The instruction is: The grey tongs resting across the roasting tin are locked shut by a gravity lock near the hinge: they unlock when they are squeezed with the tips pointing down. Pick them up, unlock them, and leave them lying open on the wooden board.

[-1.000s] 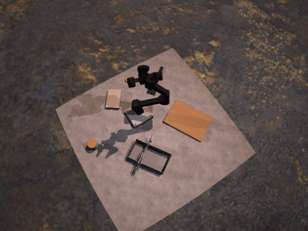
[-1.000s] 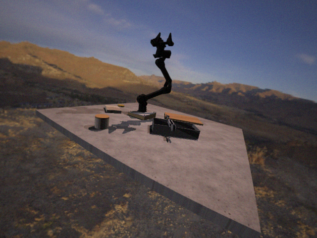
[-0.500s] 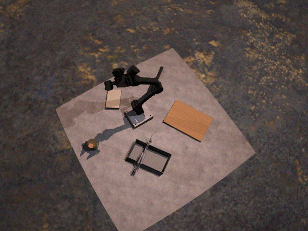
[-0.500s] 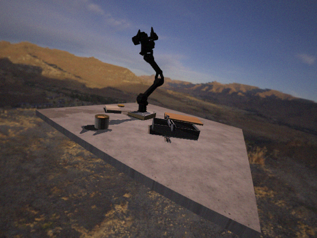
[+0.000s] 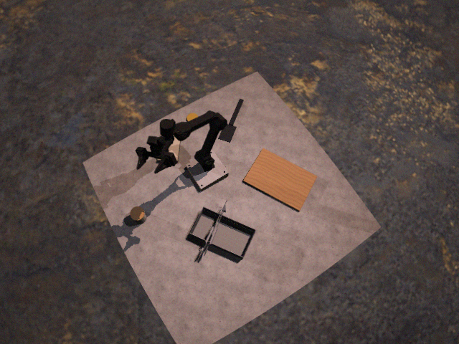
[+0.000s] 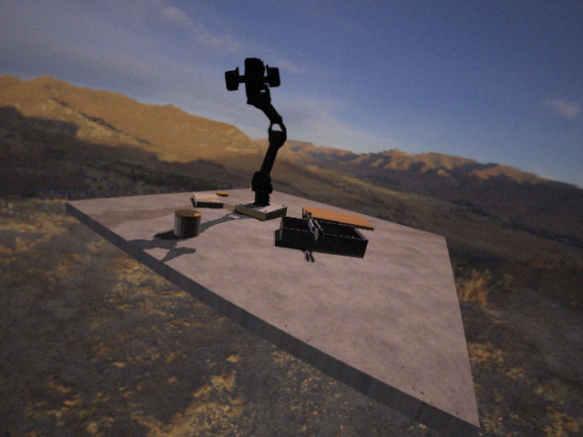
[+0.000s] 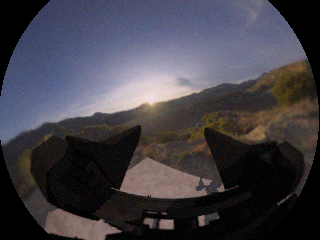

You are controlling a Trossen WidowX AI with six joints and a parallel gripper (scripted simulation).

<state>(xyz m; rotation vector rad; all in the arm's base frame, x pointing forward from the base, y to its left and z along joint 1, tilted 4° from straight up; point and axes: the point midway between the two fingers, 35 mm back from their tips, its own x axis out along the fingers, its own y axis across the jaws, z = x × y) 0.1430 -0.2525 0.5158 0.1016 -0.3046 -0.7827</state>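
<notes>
Right now the roasting tin is 240 mm ahead of my gripper tip, 230 mm to the left of it and 520 mm below it. From my gripper tip the other things lie so: wooden board 90 mm ahead, 650 mm to the left, 540 mm below; pale flat block 360 mm behind, 160 mm to the left, 530 mm below; black spatula 370 mm behind, 570 mm to the left, 540 mm below.
</notes>
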